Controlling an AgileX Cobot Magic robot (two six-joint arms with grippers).
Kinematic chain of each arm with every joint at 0, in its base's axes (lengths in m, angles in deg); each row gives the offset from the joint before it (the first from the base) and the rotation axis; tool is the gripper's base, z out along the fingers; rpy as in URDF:
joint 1: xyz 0 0 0.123 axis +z
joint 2: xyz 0 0 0 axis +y
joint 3: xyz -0.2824 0 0.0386 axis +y
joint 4: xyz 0.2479 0 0.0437 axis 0.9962 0 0.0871
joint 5: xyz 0 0 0 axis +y
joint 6: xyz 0.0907 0 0.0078 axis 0.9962 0 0.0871
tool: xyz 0 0 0 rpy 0 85 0
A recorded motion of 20 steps. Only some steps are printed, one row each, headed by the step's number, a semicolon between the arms.
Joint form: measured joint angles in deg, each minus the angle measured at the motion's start. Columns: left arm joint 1, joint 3, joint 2, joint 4, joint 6, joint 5; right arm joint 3, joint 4, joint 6, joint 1, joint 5, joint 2.
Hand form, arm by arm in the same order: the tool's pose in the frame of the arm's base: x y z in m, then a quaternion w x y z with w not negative. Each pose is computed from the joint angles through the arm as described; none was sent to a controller.
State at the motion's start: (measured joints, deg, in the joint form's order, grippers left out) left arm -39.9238 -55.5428 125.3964 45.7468 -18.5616 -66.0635; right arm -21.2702 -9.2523 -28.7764 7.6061 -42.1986 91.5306
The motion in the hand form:
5: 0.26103 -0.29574 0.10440 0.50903 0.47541 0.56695 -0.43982; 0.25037 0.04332 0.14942 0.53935 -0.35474 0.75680 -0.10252
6: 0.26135 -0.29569 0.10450 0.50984 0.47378 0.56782 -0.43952; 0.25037 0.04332 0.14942 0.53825 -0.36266 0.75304 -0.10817
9: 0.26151 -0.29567 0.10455 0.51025 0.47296 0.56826 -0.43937; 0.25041 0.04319 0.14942 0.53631 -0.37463 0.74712 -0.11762
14: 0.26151 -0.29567 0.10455 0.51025 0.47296 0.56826 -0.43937; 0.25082 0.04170 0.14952 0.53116 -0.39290 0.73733 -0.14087
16: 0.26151 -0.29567 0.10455 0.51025 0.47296 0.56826 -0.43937; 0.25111 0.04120 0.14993 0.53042 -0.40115 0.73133 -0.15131
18: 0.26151 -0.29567 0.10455 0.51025 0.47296 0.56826 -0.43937; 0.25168 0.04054 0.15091 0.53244 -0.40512 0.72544 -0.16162
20: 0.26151 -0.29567 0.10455 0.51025 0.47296 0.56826 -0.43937; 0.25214 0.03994 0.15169 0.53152 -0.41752 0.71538 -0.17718
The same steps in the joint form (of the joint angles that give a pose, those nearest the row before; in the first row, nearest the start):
5: 0.00 0.00 0.00 -0.28 0.00 0.00; 0.00 0.00 -2.90 0.00 0.11 0.00
6: 0.00 0.00 0.00 -0.51 0.00 0.00; 0.00 0.00 -4.10 0.00 0.11 0.00
9: 0.00 0.00 0.00 -0.63 0.00 0.00; 0.00 0.13 -6.08 0.00 0.11 0.00
14: 0.00 0.00 0.00 -0.63 0.00 0.00; 0.00 1.59 -10.64 0.00 0.11 0.00
16: 0.00 0.00 0.00 -0.63 0.00 0.00; 0.00 2.12 -12.65 0.00 -0.15 0.00
18: 0.00 0.00 0.00 -0.63 0.00 0.00; 0.00 2.89 -14.42 0.00 -0.79 0.00
20: 0.00 0.00 0.00 -0.63 0.00 0.00; 0.00 3.55 -17.36 0.00 -1.30 0.00

